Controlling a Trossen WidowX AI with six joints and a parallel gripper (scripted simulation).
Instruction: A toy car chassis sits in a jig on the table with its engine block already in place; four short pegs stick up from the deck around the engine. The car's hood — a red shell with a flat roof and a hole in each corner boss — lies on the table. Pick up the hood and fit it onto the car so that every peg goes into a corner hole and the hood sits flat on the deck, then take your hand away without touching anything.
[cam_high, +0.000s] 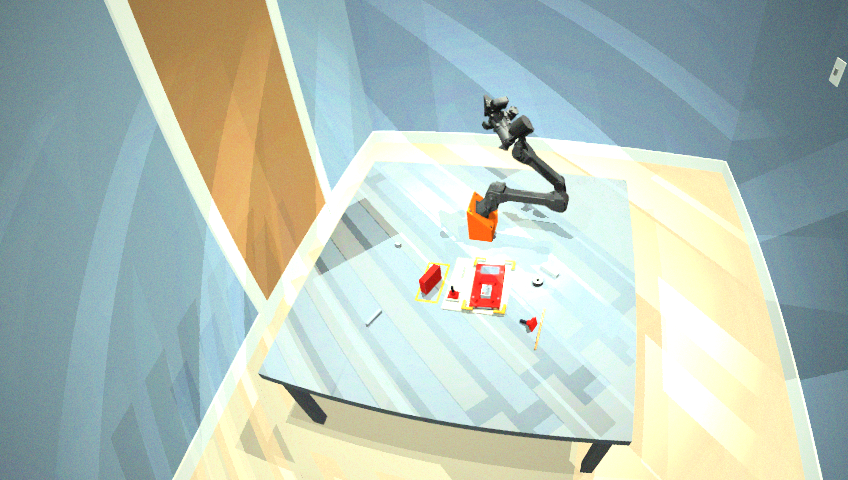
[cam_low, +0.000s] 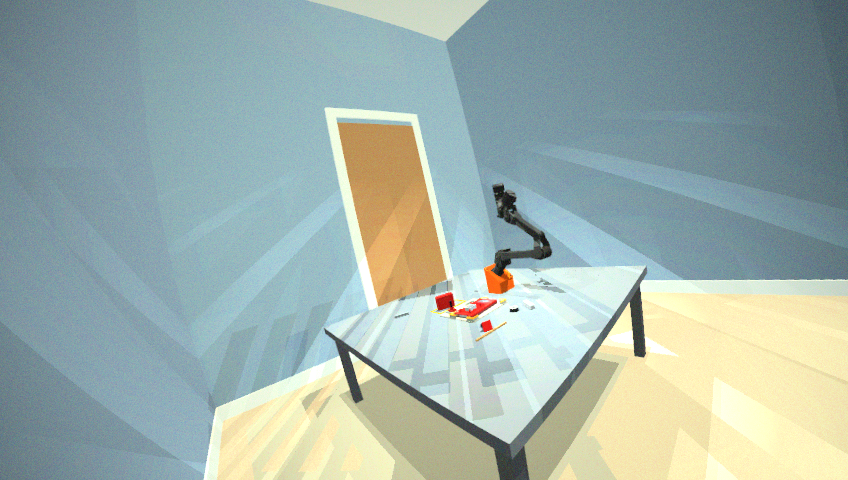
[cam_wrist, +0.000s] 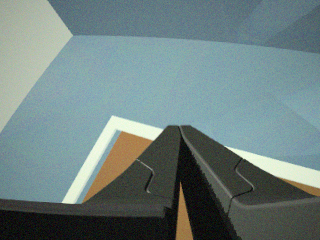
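Now: the red hood 42 cm ahead of my gripper tip, 22 cm to the right of it and 52 cm below it. Round my gripper tip: wooden stick 62 cm ahead, 18 cm to the left, 55 cm below; then black wheel 41 cm ahead, 18 cm to the left, 55 cm below.
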